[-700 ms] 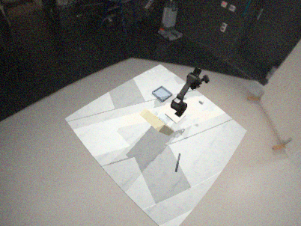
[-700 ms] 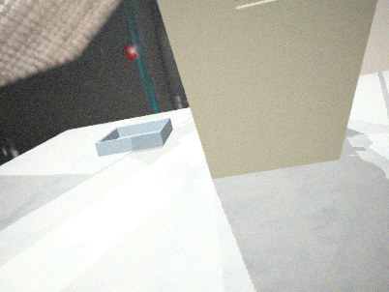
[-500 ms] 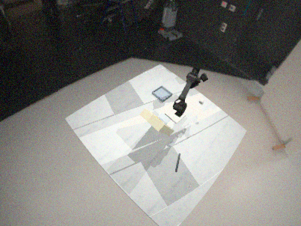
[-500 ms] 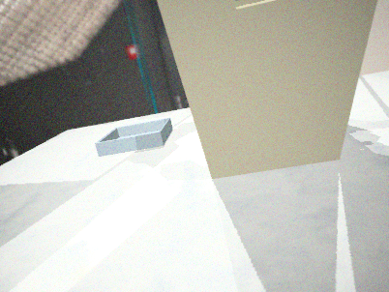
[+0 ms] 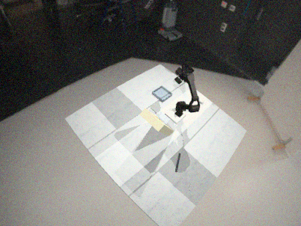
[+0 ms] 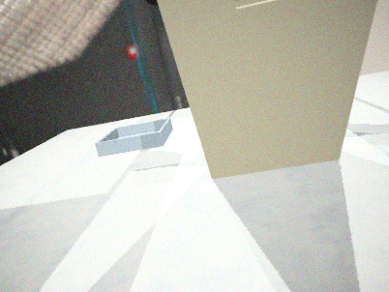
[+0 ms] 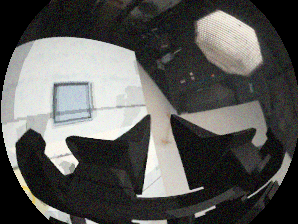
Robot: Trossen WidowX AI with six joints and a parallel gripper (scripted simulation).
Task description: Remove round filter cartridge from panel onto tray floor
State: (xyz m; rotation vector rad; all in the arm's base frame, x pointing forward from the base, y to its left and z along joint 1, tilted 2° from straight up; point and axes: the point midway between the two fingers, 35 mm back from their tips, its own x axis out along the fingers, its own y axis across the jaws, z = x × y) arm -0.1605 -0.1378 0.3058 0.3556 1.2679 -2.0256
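Now: gripper tip 550 mm short of the round filter cartridge, 140 mm to the right of it and 50 mm above it. The rest, counted from my gripper tip: service panel 500 mm ahead, 140 mm to the left, 130 mm below; tray 300 mm below, 110 mm to the right, 90 mm ahead.
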